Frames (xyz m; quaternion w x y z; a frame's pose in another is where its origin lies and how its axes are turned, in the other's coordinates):
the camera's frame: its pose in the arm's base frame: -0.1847 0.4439 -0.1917 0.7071 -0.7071 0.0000 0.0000
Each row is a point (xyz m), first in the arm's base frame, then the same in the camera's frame.
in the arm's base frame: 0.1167 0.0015 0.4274
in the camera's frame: 0.3014 -0.6191 -0.4424
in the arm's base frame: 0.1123 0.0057 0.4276
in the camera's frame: 0.2970 -0.6193 -0.4382
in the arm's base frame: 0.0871 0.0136 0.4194
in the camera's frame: 0.2718 -0.6111 -0.4303
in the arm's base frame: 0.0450 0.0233 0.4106
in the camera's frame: 0.2297 -0.6023 -0.4206
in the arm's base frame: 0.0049 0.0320 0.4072
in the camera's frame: 0.1896 -0.5989 -0.4119
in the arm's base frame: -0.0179 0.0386 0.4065
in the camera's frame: 0.1668 -0.5982 -0.4053
